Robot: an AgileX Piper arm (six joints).
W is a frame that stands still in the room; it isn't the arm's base.
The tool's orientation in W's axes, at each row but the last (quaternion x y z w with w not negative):
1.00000 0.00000 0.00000 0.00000
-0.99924 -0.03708 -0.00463 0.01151
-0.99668 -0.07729 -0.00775 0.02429
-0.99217 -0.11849 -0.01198 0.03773
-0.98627 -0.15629 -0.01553 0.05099
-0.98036 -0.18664 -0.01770 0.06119
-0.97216 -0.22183 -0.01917 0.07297
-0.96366 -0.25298 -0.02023 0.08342
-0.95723 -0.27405 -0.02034 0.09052
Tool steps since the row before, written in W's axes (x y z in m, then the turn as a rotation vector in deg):
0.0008 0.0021 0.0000 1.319 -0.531 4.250
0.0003 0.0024 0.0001 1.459 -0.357 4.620
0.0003 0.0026 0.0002 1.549 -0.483 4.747
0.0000 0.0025 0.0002 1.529 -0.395 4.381
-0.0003 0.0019 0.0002 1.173 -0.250 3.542
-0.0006 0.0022 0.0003 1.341 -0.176 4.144
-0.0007 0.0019 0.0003 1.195 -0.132 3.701
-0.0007 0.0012 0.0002 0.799 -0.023 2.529
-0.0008 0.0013 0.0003 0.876 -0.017 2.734
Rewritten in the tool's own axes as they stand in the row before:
0.0008 -0.0021 0.0000 1.319 0.531 -4.250
0.0005 -0.0024 0.0000 1.475 0.360 -4.615
0.0007 -0.0025 -0.0001 1.547 0.492 -4.747
0.0006 -0.0024 0.0000 1.536 0.428 -4.375
0.0003 -0.0019 0.0000 1.203 0.261 -3.531
0.0003 -0.0023 0.0000 1.421 0.186 -4.117
0.0002 -0.0020 0.0000 1.278 0.143 -3.673
0.0000 -0.0014 0.0000 0.890 0.031 -2.498
0.0000 -0.0016 0.0000 0.977 0.034 -2.699

